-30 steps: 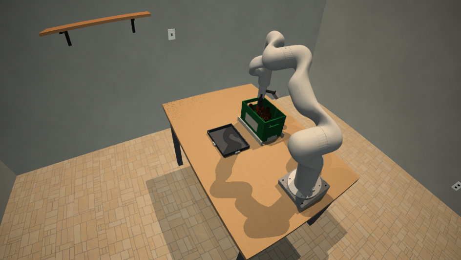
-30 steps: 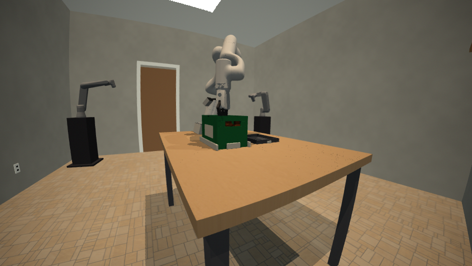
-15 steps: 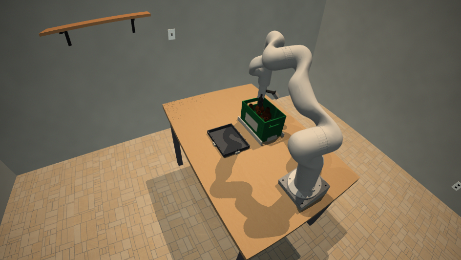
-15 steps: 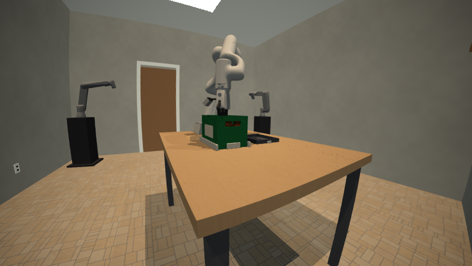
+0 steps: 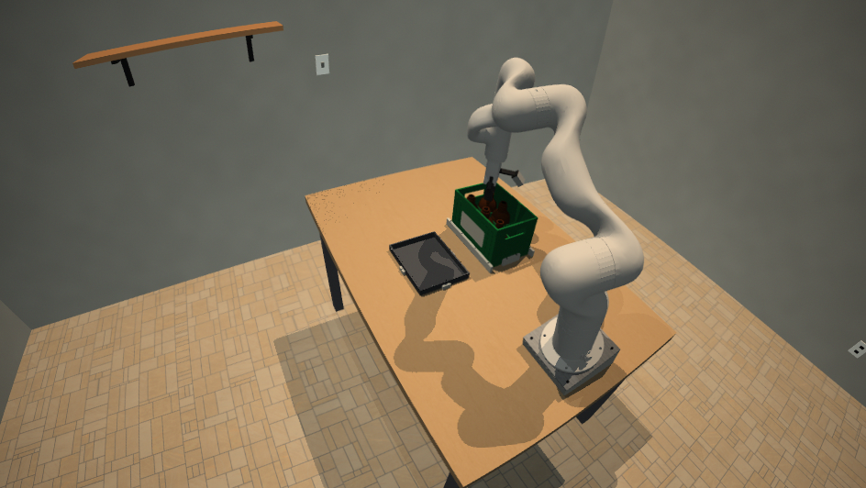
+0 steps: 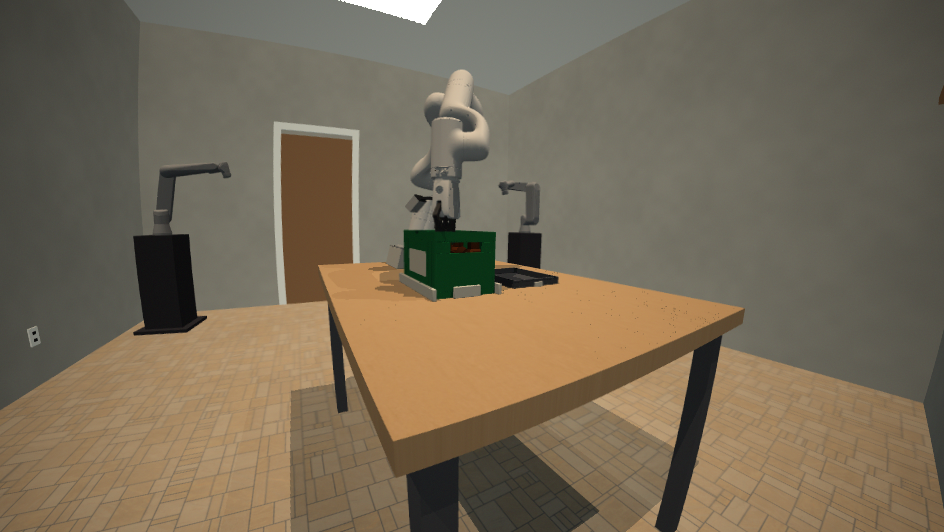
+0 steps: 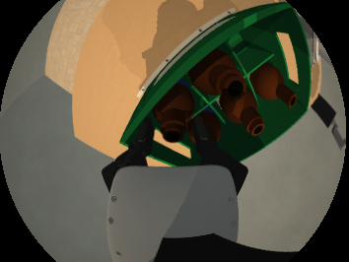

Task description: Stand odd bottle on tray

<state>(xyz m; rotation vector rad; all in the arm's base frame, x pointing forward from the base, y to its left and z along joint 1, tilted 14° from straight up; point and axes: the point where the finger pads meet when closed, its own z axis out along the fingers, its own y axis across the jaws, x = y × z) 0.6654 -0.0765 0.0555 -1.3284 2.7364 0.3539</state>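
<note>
My gripper is now 100 mm past the green crate, 30 mm to the right of it and 70 mm above it. Also, from my hand: brown bottle 190 mm behind, 60 mm to the left, 70 mm below; then black tray 150 mm behind, 310 mm to the left, 150 mm below.
</note>
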